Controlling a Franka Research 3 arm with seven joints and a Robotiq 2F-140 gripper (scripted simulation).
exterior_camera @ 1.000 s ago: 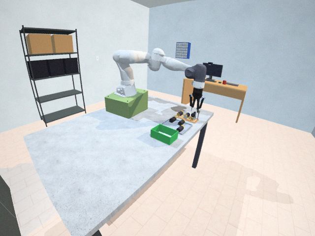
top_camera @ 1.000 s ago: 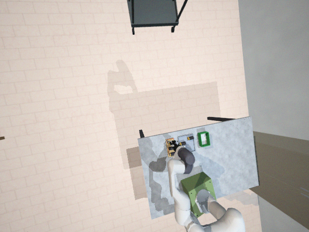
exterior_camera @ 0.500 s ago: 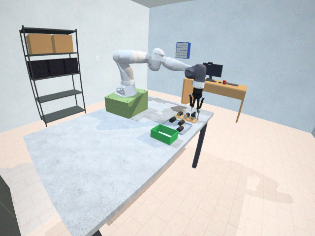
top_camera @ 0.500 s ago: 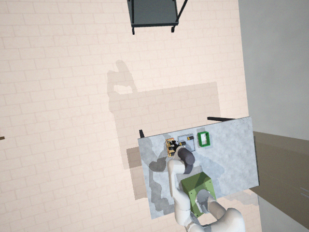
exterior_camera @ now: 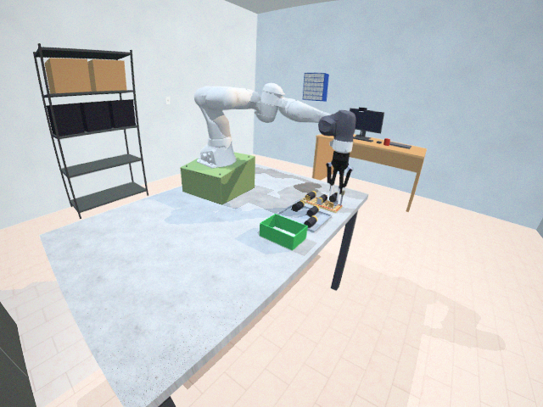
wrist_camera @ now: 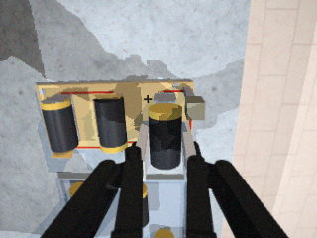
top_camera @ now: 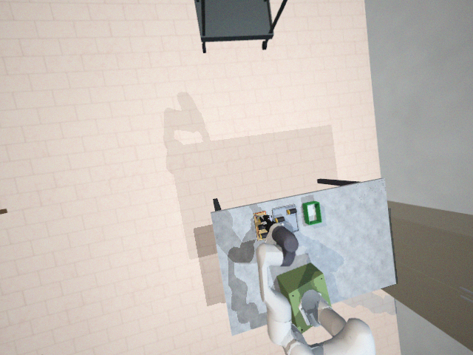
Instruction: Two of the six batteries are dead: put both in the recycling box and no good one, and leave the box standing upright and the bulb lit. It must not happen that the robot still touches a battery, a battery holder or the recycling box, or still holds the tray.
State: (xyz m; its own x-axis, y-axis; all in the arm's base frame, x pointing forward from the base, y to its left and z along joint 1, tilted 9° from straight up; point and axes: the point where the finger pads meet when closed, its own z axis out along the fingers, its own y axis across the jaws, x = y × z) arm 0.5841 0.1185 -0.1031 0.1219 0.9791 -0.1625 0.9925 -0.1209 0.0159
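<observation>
Right now my hand is 30 mm short of the post, 30 mm to the right of it and 40 mm above it. Round my hand: grey tray 90 mm behind, 180 mm to the right, 80 mm below; green recycling box 90 mm behind, 380 mm to the right, 70 mm below.
</observation>
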